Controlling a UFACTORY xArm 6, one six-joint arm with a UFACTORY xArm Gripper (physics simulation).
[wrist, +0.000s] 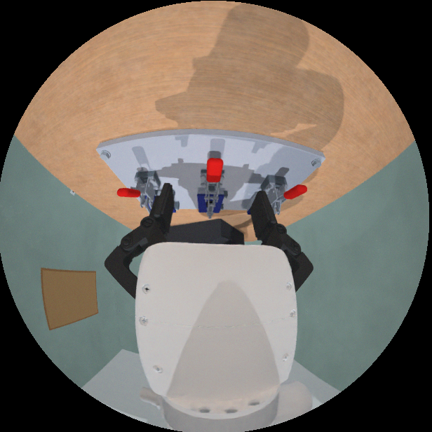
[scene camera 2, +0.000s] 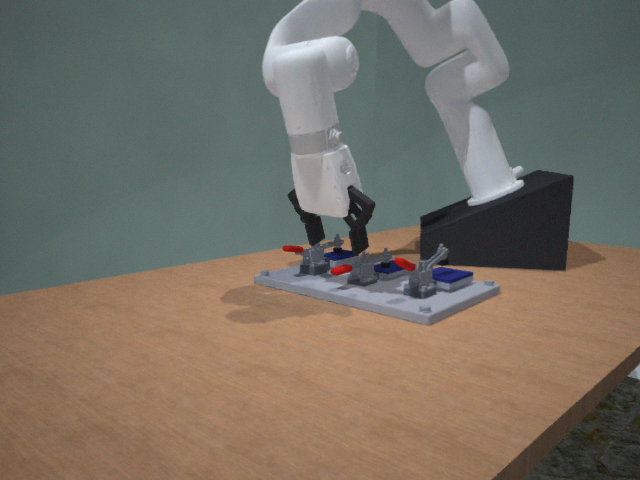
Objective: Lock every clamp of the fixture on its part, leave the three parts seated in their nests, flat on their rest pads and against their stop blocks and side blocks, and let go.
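Where they show: gripper, fingertip midpoint: (scene camera 2: 338, 246); arm's base, link origin: (scene camera 2: 495, 195).
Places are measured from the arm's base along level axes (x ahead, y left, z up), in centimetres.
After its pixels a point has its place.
Observation:
The grey fixture plate (scene camera 2: 330, 291) {x 54.8, y 8.3, z -12.1 cm} (wrist: 195, 142) carries three clamps with red handles. In the scene view, the left clamp (scene camera 2: 312, 259) {x 50.1, y -2.5, z -9.3 cm} and middle clamp (scene camera 2: 363, 272) {x 47.8, y 8.3, z -10.0 cm} (wrist: 211, 192) have their arms lowered, with black tips at the blue-topped left part (scene camera 2: 342, 254) {x 42.0, y -3.7, z -9.5 cm} and middle part (scene camera 2: 393, 267) {x 39.2, y 6.7, z -10.5 cm}. The right clamp (scene camera 2: 420, 283) {x 46.5, y 19.0, z -9.7 cm} has its arm tilted up, its tip off the right part (scene camera 2: 452, 274) {x 36.8, y 17.7, z -10.0 cm}. The parts look flat; contact with the stop and side blocks is too small to tell. My gripper (scene camera 2: 337, 246) {x 53.3, y 8.3, z -5.1 cm} (wrist: 214, 195) is open and empty above the middle clamp, its fingers apart on either side of it.
The black wedge-shaped robot base (scene camera 2: 496, 232) {x 11.8, y 8.7, z -6.4 cm} (wrist: 205, 233) stands behind the plate on the wooden table (scene camera 2: 206, 382) {x 84.2, y 24.3, z -13.6 cm}. Bolt heads stand at the plate's corners. The outer clamps' red handles (scene camera 2: 292, 249) {x 55.1, y -1.6, z -6.9 cm} (scene camera 2: 404, 264) {x 50.4, y 19.7, z -6.4 cm} (wrist: 128, 192) (wrist: 295, 191) stick out beyond the fingers.

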